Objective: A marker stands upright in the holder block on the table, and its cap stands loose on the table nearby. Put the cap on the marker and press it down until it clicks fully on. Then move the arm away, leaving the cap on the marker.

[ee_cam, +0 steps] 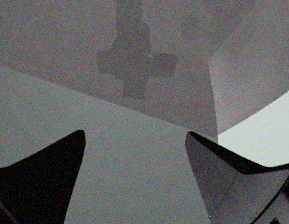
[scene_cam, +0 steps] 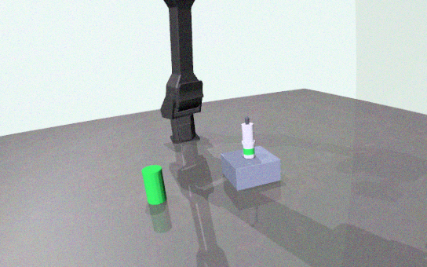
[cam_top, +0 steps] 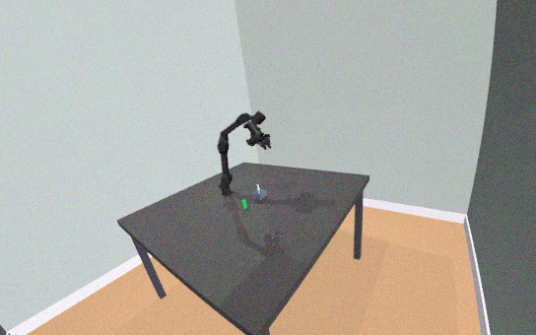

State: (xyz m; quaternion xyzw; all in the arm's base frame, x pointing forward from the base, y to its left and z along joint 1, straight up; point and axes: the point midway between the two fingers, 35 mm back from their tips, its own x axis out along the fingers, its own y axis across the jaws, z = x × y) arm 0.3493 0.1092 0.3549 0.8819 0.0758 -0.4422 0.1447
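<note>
The green cap is 30 cm below my gripper tip, 21 cm to the right of it and 8 cm behind it. Also, from my gripper tip: grey-blue holder block: 31 cm below, 9 cm behind, 5 cm to the right.
</note>
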